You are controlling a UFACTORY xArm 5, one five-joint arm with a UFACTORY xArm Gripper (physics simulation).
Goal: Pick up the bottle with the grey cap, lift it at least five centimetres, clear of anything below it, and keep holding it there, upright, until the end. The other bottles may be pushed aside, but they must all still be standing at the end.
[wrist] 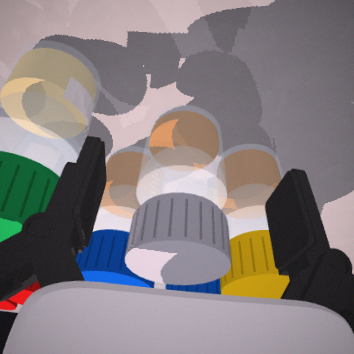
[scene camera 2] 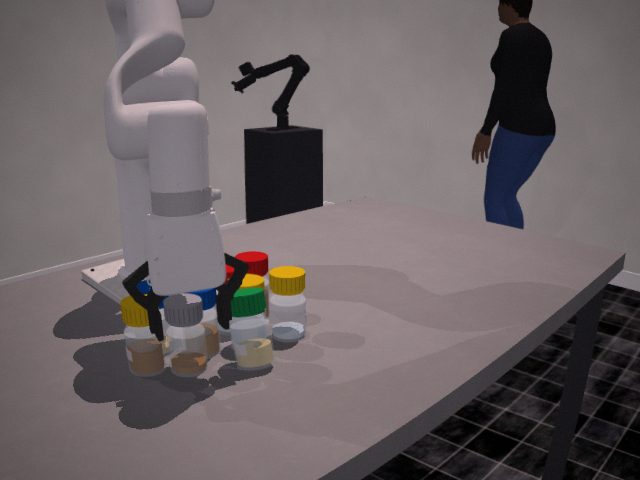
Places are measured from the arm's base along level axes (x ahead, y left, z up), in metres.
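Pixels of known places: gripper, fingertip midpoint: (wrist: 193, 172) (scene camera 2: 191, 331).
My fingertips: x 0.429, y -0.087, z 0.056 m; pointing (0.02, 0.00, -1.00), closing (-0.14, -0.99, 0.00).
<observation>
Behind a point stands the place of what it marks.
The bottle with the grey cap (scene camera 2: 183, 310) @(z 0.084, x 0.418, y -0.091 m) (wrist: 179, 225) @(z 0.080, x 0.419, y -0.082 m) stands upright on the table, with brown contents low in it. My gripper (scene camera 2: 192, 332) @(z 0.056, x 0.429, y -0.087 m) (wrist: 193, 172) @(z 0.056, x 0.429, y -0.087 m) is open and empty, pointing down. In the scene view its fingers show on either side of the grey-capped bottle, at about cap and shoulder height. In the wrist view the grey cap lies between the two fingers, nearer the palm than the fingertips. Whether a finger touches a neighbouring bottle is hard to tell.
Standing close by are a yellow-capped bottle (scene camera 2: 135, 311) @(z 0.083, x 0.384, y -0.150 m) (wrist: 252, 255) @(z 0.076, x 0.385, y -0.124 m), a blue-capped one (scene camera 2: 205, 299) @(z 0.075, x 0.378, y -0.040 m) (wrist: 110, 250) @(z 0.074, x 0.379, y -0.042 m) and a green-capped one (scene camera 2: 248, 303) @(z 0.085, x 0.447, y -0.008 m) (wrist: 22, 187) @(z 0.081, x 0.442, y -0.017 m). Another yellow-capped bottle (scene camera 2: 287, 280) @(z 0.083, x 0.397, y 0.086 m) and a red-capped one (scene camera 2: 251, 262) @(z 0.086, x 0.299, y 0.080 m) stand farther right. More caps are partly hidden behind the gripper.
</observation>
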